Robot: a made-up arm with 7 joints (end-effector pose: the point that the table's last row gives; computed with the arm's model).
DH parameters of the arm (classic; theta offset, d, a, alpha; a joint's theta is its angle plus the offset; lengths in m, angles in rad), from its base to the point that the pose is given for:
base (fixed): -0.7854 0 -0.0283 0
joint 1: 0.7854 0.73 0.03 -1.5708
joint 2: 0 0.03 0.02 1.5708
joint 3: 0 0.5 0.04 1.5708
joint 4: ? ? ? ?
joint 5: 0 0.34 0.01 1.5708
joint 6: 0 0.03 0.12 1.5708
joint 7: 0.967 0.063 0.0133 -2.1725
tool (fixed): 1.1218 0.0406 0 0
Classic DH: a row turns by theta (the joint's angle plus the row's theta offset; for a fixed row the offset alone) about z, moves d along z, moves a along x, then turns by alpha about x.
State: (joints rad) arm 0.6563 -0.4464 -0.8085 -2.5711 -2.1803 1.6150 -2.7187
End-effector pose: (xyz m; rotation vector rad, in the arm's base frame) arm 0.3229 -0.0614 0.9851 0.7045 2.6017 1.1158
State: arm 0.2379 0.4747 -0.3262 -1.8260 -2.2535 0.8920 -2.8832
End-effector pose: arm 0.7065 -0.0245 1.0121 0.8707 2.2262 -0.1604
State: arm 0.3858 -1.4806 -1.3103 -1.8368 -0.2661 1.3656 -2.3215
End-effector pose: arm -0.1565 -0.5438 0.8816 0.8970 -1.4762 2.0142
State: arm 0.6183 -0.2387 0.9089 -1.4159 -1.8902 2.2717 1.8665
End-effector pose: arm -0.1383 0.4450 1.4200 -1.3034 2.7946 -0.5208
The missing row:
joint 4: 0 -0.01 -0.08 -1.5708
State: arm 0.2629 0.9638 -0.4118 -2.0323 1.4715 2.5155 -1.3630
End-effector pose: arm 0.5546 -0.0620 0.5760 0.7538 -0.9538 0.0289
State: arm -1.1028 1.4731 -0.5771 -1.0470 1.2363 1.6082 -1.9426
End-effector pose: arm 0.1943 -0.8148 0.3847 0.9749 -1.4570 0.0293
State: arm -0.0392 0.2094 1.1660 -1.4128 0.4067 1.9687 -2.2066
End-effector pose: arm 0.4054 0.5035 1.3236 -1.2456 0.2196 -2.2900
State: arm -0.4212 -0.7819 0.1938 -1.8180 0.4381 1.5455 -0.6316
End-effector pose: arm 0.1217 0.0630 1.3624 0.7110 -1.2623 0.7396
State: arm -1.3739 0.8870 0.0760 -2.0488 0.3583 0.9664 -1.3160
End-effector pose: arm 0.1352 -0.4469 0.5622 2.2681 -0.6958 -0.9247
